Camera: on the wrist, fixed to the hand. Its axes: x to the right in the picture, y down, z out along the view.
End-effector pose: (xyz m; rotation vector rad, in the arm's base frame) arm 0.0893 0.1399 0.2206 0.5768 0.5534 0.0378
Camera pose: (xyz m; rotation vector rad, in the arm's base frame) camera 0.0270 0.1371 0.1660 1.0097 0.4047 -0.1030
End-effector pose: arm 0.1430 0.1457 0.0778 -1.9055 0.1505 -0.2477
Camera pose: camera 0.0993 0.1026 0.1335 -1.4744 0.0174 -0.1035
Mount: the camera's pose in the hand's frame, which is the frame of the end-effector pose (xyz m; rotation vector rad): -0.0272 -0.0384 -0.0682 0.4421 -0.1524 0.0292
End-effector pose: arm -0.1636 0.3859 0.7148 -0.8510 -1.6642 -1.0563
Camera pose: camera -0.1657 0.3066 0.6907 -0.6710 -1.9105 -0.5772
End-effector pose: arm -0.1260 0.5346 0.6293 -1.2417 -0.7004 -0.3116
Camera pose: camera -0.1471 0.4545 0.6306 -0.8576 -0.8293 -0.0314
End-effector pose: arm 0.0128 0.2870 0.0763 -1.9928 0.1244 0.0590
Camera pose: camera -0.0108 0.2422 0.1419 -1.5392 0.0612 0.1858
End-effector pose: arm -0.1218 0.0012 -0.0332 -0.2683 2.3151 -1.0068
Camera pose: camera -0.1423 0.0264 0.0430 -0.1253 1.8957 -1.3958
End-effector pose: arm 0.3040 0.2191 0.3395 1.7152 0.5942 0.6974
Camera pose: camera 0.2349 0.2549 0.3111 2.1680 0.6501 0.4699
